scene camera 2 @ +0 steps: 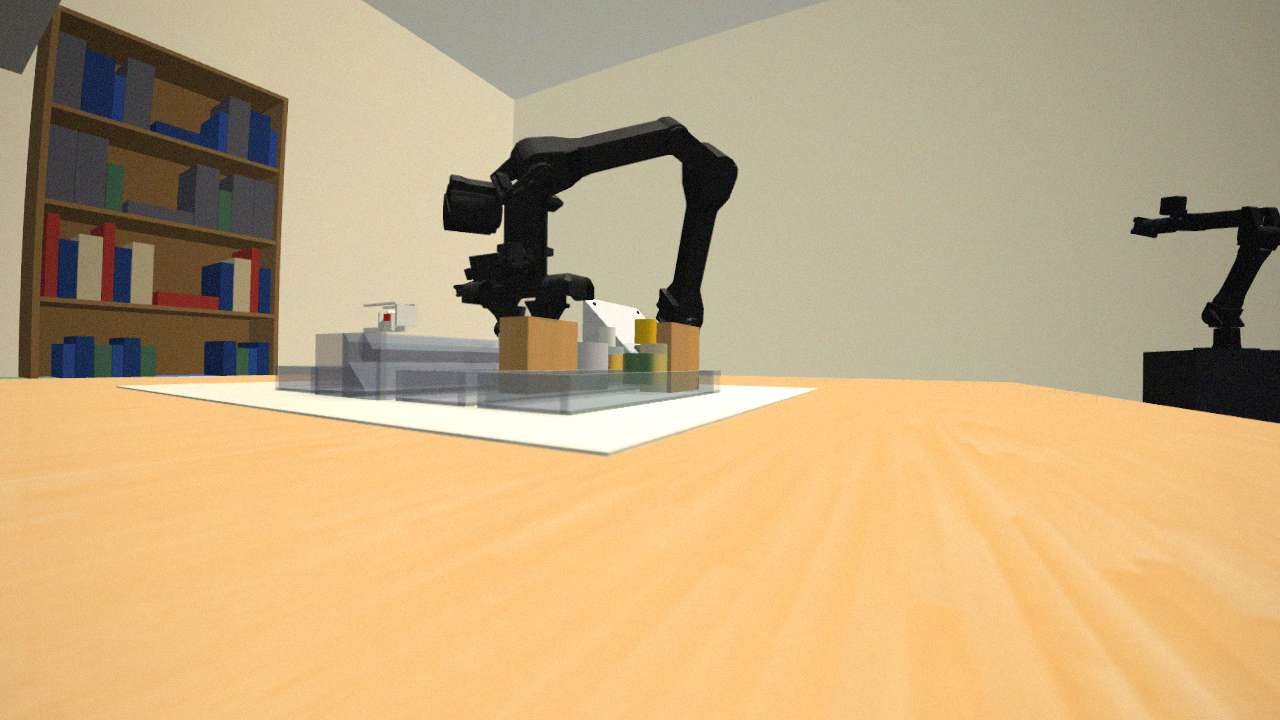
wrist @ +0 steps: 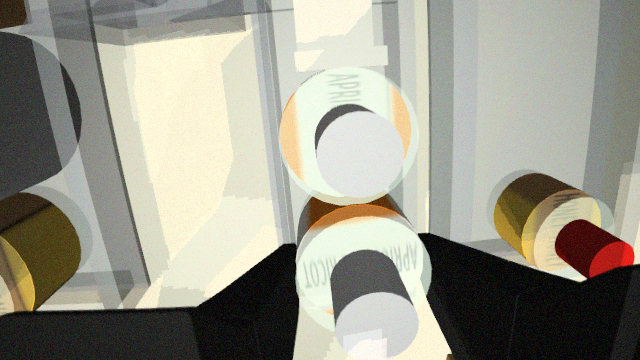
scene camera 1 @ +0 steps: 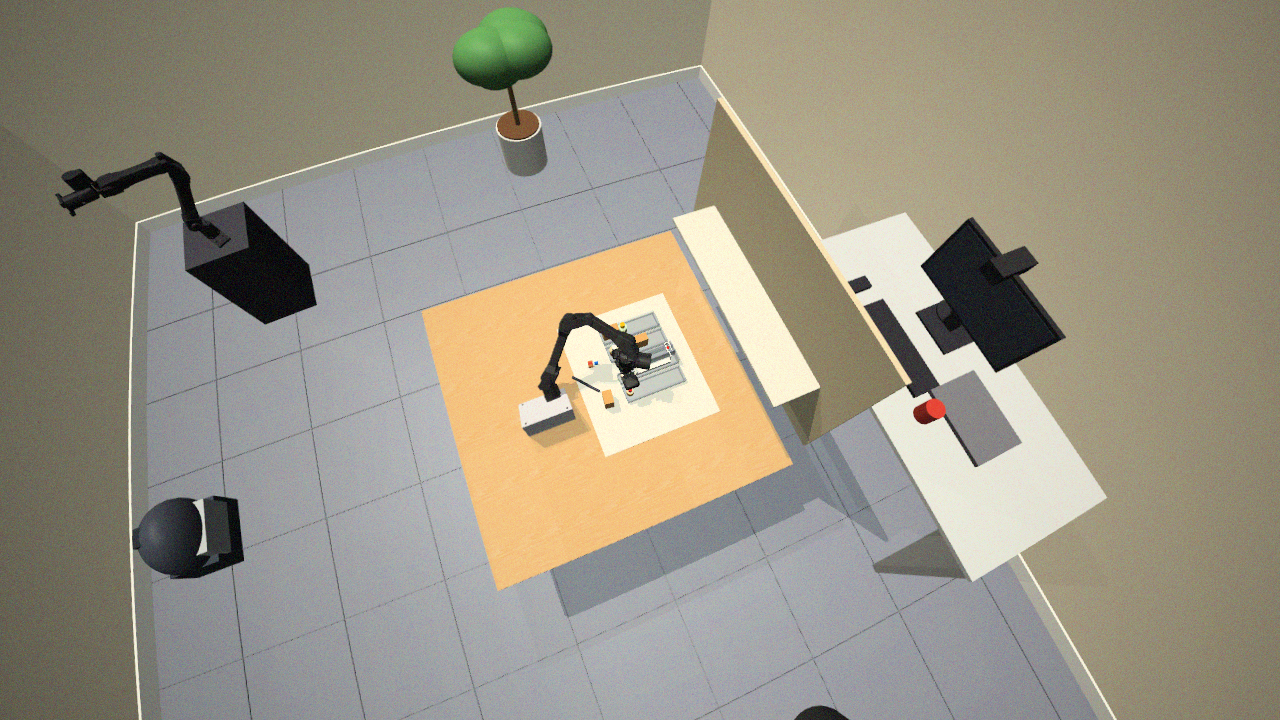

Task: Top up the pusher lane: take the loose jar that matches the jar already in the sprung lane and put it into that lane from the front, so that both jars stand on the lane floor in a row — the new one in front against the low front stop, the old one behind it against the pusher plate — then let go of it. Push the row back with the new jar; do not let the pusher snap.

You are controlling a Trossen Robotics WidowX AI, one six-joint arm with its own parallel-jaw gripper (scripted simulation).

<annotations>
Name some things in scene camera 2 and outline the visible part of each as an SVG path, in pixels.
My gripper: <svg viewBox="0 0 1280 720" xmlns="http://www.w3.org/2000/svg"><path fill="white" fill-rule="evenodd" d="M468 256L473 281L476 283L467 283L462 288L462 303L481 305L481 307L487 308L496 317L499 326L500 317L525 316L526 307L517 306L517 298L536 297L536 300L525 301L531 316L559 320L565 308L570 307L570 304L566 303L566 295L571 296L575 301L594 300L594 285L590 278L572 273L547 275L548 257L554 257L554 249L548 247L548 239L533 234L509 234L504 237L502 244L497 244L498 253Z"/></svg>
A tan box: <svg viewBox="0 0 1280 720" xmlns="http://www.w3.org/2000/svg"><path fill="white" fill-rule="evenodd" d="M500 317L499 371L577 370L578 322L534 316Z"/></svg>
</annotations>
